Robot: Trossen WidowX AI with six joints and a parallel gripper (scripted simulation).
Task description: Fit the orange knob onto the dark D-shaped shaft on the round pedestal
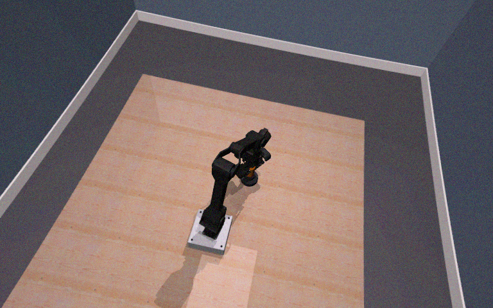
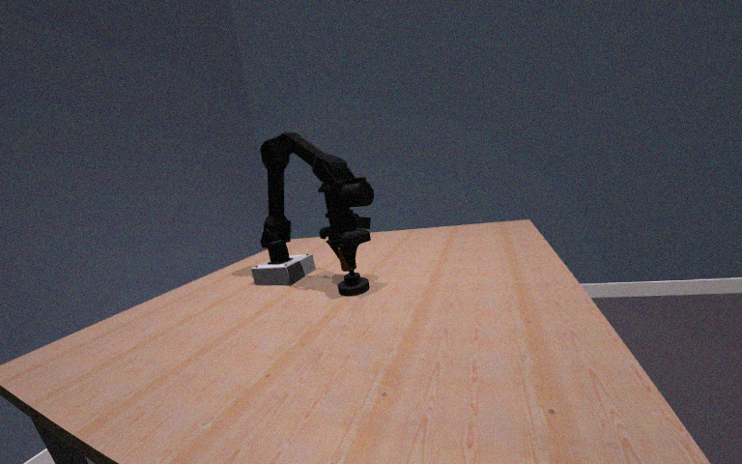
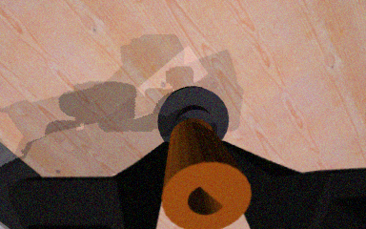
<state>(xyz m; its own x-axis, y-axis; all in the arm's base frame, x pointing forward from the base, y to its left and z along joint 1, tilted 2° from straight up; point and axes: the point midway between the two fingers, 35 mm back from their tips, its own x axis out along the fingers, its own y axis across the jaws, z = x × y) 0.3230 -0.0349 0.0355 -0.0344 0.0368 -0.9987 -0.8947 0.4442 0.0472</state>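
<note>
Now: the orange knob 2 cm above my gripper tip. The rest, counted from my gripper tip: round dark pedestal (1 cm ahead, 4 cm below).
</note>
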